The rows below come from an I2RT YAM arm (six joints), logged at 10 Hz.
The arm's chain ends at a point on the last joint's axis. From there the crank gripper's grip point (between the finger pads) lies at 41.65 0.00 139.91 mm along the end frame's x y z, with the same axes.
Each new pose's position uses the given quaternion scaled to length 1; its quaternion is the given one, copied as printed.
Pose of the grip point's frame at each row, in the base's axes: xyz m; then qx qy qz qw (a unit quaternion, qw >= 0):
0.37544, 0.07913, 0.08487, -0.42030, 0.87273, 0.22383, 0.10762
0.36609, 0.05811, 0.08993, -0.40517, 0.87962, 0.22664, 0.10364
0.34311, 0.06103, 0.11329, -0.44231, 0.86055, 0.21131, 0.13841
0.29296, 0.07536, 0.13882, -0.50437, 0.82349, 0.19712, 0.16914
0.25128, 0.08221, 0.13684, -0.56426, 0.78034, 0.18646, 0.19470
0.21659, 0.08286, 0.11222, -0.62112, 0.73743, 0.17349, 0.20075
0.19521, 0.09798, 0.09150, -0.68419, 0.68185, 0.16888, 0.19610
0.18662, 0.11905, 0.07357, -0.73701, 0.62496, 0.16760, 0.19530
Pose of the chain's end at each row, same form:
0.40145, 0.04036, 0.22318, -0.42030, 0.87273, 0.22383, 0.10762
0.39336, 0.01831, 0.22770, -0.40517, 0.87962, 0.22664, 0.10364
0.35969, 0.02229, 0.25305, -0.44231, 0.86055, 0.21131, 0.13841
0.29988, 0.03789, 0.27974, -0.50437, 0.82349, 0.19712, 0.16914
0.25018, 0.04441, 0.27783, -0.56426, 0.78034, 0.18646, 0.19470
0.21147, 0.04742, 0.25374, -0.62112, 0.73743, 0.17349, 0.20075
0.18958, 0.06432, 0.23343, -0.68419, 0.68185, 0.16888, 0.19610
0.18026, 0.08511, 0.21540, -0.73701, 0.62496, 0.16760, 0.19530

